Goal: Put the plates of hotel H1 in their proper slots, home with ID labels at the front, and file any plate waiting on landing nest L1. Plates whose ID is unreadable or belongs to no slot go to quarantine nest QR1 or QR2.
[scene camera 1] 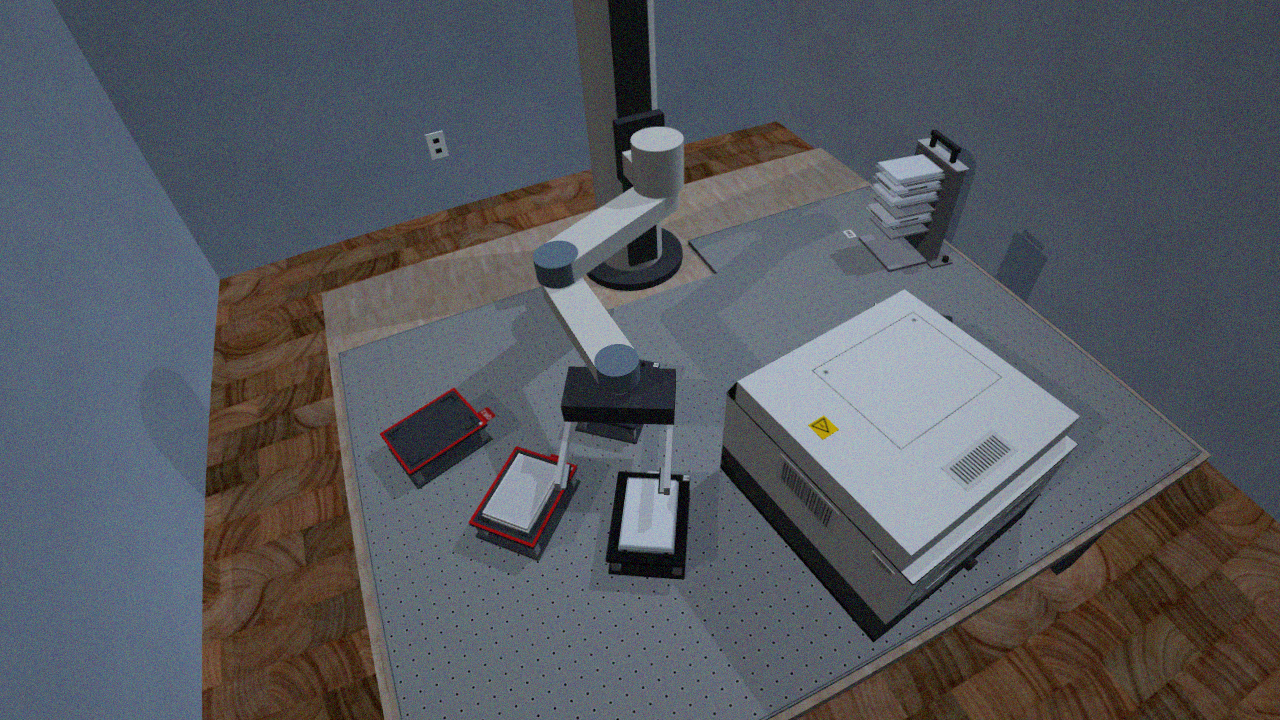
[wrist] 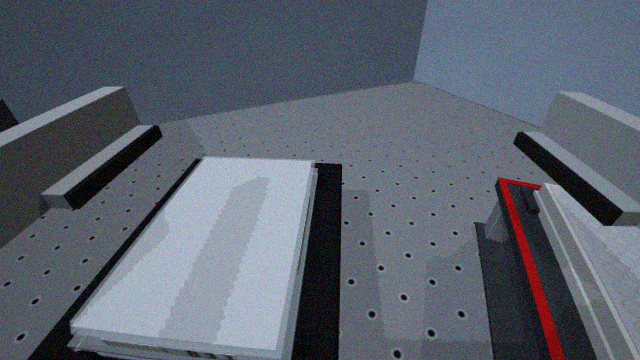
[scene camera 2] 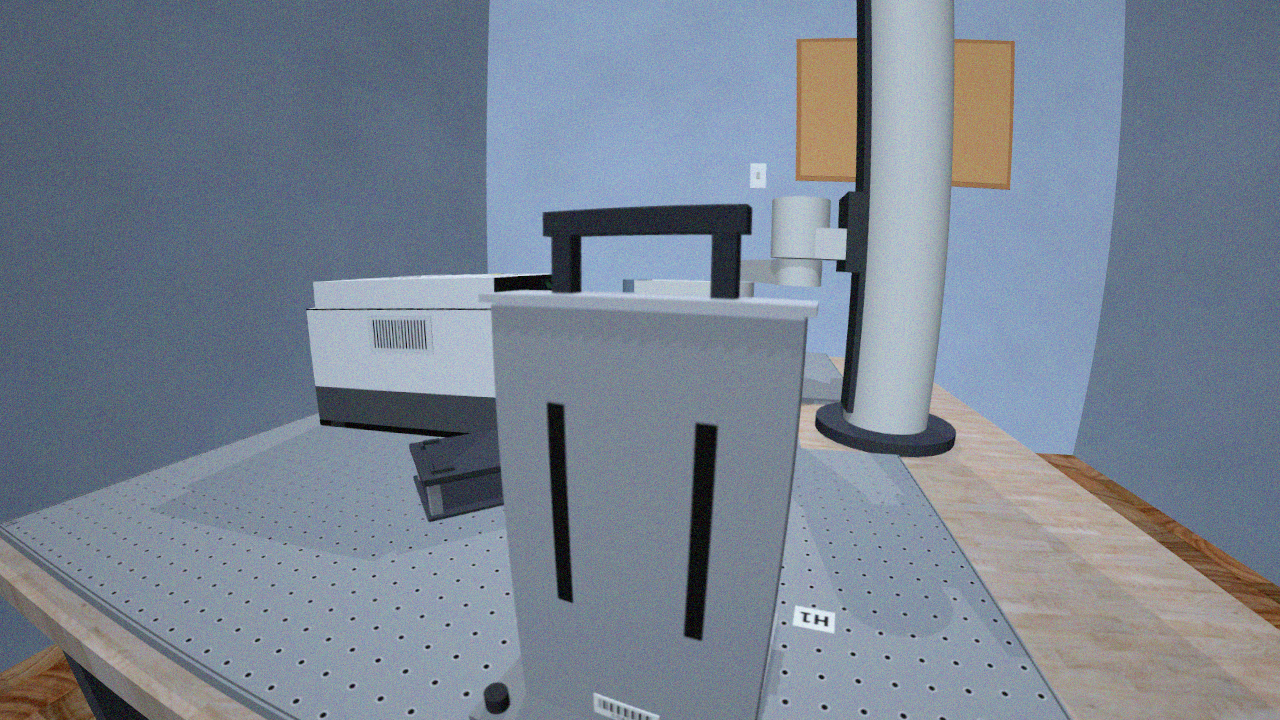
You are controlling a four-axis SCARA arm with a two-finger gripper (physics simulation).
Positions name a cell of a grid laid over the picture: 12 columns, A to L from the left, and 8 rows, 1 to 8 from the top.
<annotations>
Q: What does the gripper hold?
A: Nothing.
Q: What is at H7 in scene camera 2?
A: A floor tag H1.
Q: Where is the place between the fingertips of the gripper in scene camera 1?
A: F6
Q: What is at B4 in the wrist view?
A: The gripper.
</annotations>
